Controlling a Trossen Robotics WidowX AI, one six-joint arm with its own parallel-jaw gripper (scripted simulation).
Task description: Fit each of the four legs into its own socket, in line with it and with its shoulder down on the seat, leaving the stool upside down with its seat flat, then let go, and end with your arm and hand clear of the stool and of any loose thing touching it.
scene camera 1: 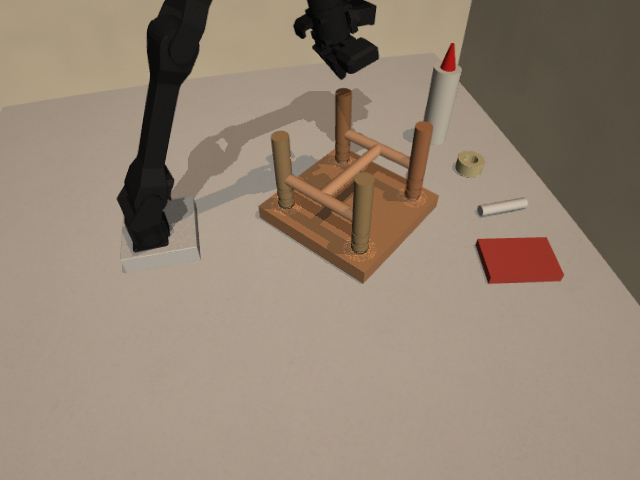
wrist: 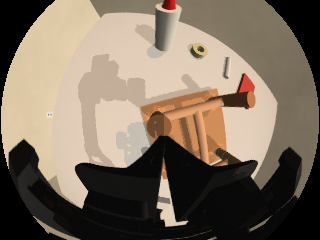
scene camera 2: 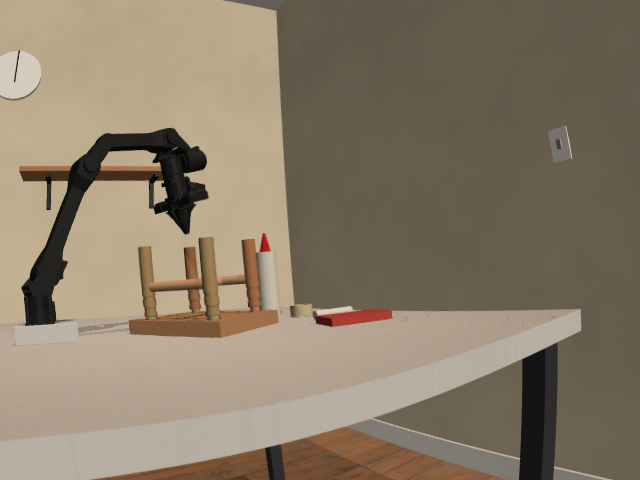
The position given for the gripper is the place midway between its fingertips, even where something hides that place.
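Scene camera 1 shows the gripper (scene camera 1: 342,78), a stool leg (scene camera 1: 360,215) and a flat red block (scene camera 1: 505,260). In the wrist view, the gripper (wrist: 163,139) and the stool leg (wrist: 159,123) can be seen. Scene camera 2 shows the gripper (scene camera 2: 187,234), the stool leg (scene camera 2: 209,283) and the flat red block (scene camera 2: 339,319).
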